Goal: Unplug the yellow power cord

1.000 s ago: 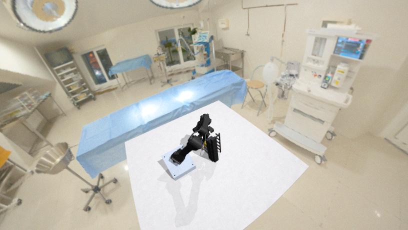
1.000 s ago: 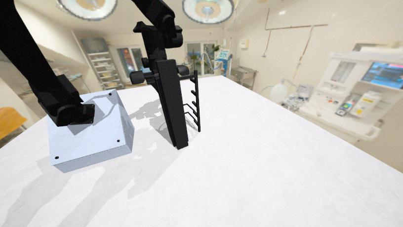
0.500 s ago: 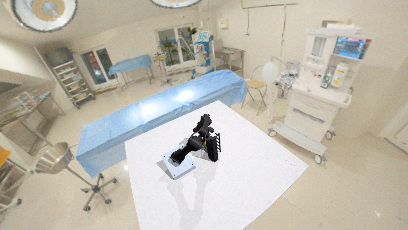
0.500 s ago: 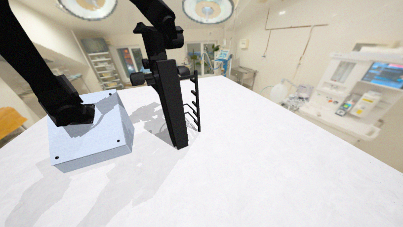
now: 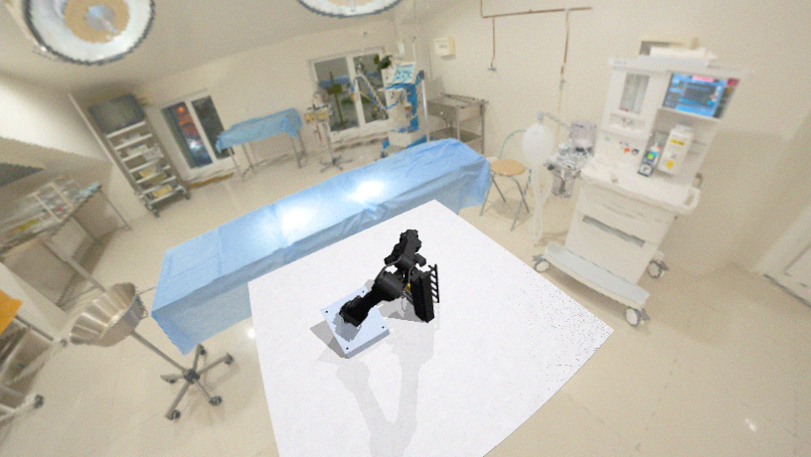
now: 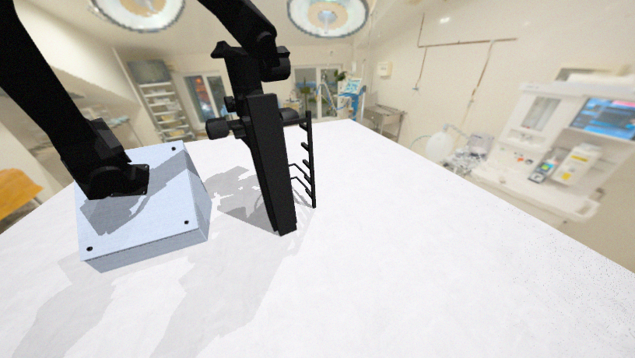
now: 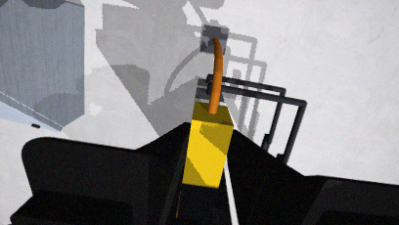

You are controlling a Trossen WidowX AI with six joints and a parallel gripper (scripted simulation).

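My gripper tip is 10 mm short of the yellow plug and 30 mm to the left of it.
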